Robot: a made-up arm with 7 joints. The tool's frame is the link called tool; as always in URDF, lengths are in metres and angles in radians.
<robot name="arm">
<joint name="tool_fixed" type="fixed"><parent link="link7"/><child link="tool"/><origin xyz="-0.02 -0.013 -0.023" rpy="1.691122 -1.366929 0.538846"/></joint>
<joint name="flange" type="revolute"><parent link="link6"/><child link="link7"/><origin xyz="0.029 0.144 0.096" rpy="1.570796 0 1.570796"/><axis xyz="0 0 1"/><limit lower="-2.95" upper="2.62" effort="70" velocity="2.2"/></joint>
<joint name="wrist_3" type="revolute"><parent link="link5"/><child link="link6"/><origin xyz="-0.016 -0.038 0.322" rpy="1.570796 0 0"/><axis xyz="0 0 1"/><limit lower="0.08" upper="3.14" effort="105" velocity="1.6"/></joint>
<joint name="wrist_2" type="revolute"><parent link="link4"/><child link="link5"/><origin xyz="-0.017 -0.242 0.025" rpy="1.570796 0 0"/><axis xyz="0 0 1"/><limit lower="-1.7" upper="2.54" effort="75" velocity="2.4"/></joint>
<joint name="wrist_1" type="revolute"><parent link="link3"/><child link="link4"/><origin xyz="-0.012 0.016 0.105" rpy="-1.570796 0 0"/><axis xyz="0 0 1"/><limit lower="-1.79" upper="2.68" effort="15" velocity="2"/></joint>
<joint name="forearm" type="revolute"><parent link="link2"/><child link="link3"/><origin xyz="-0.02 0.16 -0.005" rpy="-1.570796 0 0"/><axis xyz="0 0 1"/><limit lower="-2.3" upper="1.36" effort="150" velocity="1.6"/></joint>
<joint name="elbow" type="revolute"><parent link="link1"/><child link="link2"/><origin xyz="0.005 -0.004 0.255" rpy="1.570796 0 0"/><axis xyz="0 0 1"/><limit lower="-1.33" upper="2.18" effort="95" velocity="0.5"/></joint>
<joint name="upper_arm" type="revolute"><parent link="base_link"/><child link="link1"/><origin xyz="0.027 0.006 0.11"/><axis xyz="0 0 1"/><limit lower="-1.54" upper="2.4" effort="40" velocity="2.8"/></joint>
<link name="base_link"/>
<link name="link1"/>
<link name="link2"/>
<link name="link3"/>
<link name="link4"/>
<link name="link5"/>
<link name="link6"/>
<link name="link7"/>
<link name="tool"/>
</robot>
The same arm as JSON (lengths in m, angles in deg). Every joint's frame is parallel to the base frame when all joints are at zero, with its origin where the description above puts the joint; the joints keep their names.
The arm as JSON. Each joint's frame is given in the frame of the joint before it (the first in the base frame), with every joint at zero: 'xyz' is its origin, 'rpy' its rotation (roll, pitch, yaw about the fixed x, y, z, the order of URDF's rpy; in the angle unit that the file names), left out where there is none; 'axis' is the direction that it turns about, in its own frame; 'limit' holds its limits. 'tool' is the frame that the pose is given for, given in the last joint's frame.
{"units": {"length": "m", "angle": "deg"}, "joints": [{"name": "upper_arm", "type": "revolute", "origin": {"xyz": [0.027, 0.006, 0.11]}, "axis": "+z", "limit": {"lower": -88.24, "upper": 137.51}}, {"name": "elbow", "type": "revolute", "origin": {"xyz": [0.005, -0.004, 0.255]}, "axis": "-y", "limit": {"lower": -76.2, "upper": 124.9}}, {"name": "forearm", "type": "revolute", "origin": {"xyz": [-0.02, 0.005, 0.16]}, "axis": "+z", "limit": {"lower": -131.78, "upper": 77.92}}, {"name": "wrist_1", "type": "revolute", "origin": {"xyz": [-0.012, 0.016, 0.105]}, "axis": "+y", "limit": {"lower": -102.56, "upper": 153.55}}, {"name": "wrist_2", "type": "revolute", "origin": {"xyz": [-0.017, 0.025, 0.242]}, "axis": "+z", "limit": {"lower": -97.4, "upper": 145.53}}, {"name": "wrist_3", "type": "revolute", "origin": {"xyz": [-0.016, -0.038, 0.322]}, "axis": "-y", "limit": {"lower": 4.58, "upper": 179.91}}, {"name": "flange", "type": "revolute", "origin": {"xyz": [0.029, -0.096, 0.144]}, "axis": "+x", "limit": {"lower": -169.02, "upper": 150.11}}], "tool": {"origin": {"xyz": [-0.023, 0.013, -0.02], "rpy": [-51.7, -10.01, -6.06]}}}
